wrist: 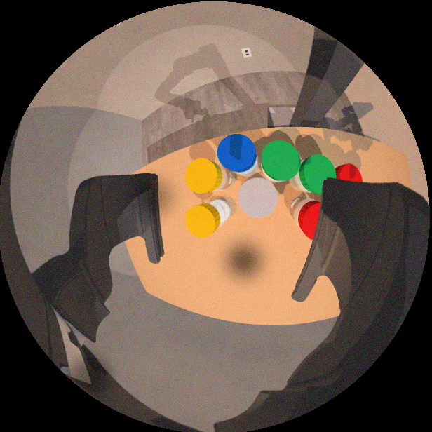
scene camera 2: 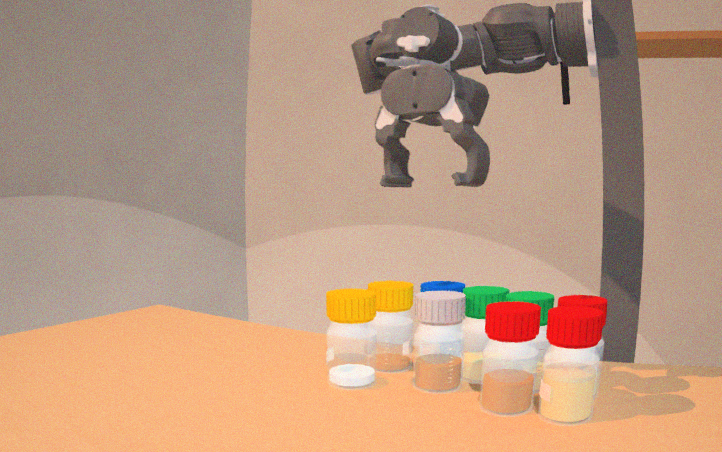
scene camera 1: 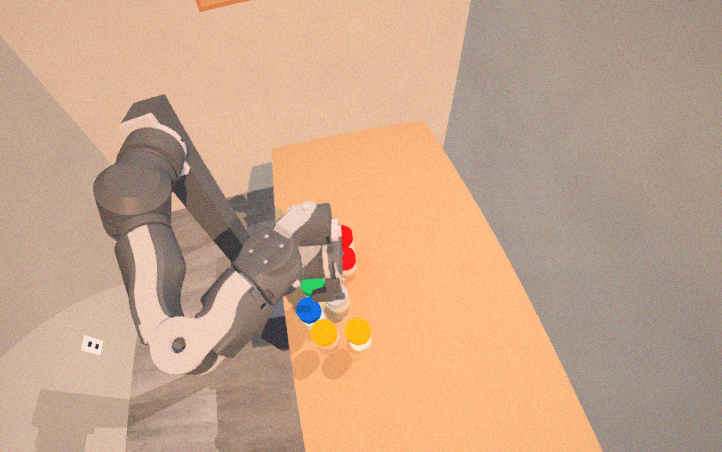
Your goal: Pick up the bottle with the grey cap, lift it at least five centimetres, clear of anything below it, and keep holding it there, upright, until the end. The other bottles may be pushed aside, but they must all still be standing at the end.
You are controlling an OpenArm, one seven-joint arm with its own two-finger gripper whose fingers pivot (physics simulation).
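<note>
The bottle with the grey cap [scene camera 1: 337,304] [scene camera 2: 439,341] [wrist: 258,197] stands upright on the table, amid the other bottles, with brown contents. In the second scene view it is in front of the blue-capped bottle [scene camera 1: 309,310] [scene camera 2: 442,286] [wrist: 237,152]. My gripper [scene camera 2: 432,182] [wrist: 225,229] is partly open and empty, pointing down high above the bottles. In the wrist view the grey cap shows between the two fingers, above the line of their tips. In the first scene view a finger overlaps the bottle's upper edge.
Two yellow-capped bottles [scene camera 2: 351,305] [scene camera 2: 390,295] stand on one side; two green-capped bottles [scene camera 2: 485,301] [scene camera 2: 530,306] and several red-capped ones [scene camera 2: 512,321] [scene camera 2: 575,326] stand on the other. All are upright on the table [scene camera 1: 426,266]. The table's edge runs close behind the blue-capped bottle.
</note>
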